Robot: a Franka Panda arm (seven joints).
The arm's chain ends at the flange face. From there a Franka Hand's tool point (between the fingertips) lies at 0.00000 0.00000 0.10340 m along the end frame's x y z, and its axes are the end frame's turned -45 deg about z.
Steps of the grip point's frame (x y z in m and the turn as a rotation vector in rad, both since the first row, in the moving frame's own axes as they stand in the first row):
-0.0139 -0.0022 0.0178 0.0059 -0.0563 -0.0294
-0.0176 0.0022 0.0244 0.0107 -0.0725 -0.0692
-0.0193 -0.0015 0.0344 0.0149 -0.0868 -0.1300
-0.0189 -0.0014 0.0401 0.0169 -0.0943 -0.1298
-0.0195 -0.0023 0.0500 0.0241 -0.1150 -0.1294
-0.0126 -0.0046 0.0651 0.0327 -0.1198 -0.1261
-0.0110 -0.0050 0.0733 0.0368 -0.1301 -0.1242
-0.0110 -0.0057 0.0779 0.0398 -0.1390 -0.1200
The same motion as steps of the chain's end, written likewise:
-0.0069 0.0045 0.0180 -0.0356 -0.0440 -0.0294
-0.0050 0.0093 0.0247 -0.0437 -0.0588 -0.0692
-0.0076 0.0069 0.0348 -0.0508 -0.0719 -0.1300
-0.0066 0.0062 0.0406 -0.0547 -0.0786 -0.1298
-0.0057 0.0049 0.0507 -0.0643 -0.0984 -0.1294
-0.0015 -0.0014 0.0659 -0.0616 -0.1078 -0.1261
0.0004 -0.0033 0.0742 -0.0660 -0.1180 -0.1242
0.0008 -0.0042 0.0790 -0.0701 -0.1264 -0.1200

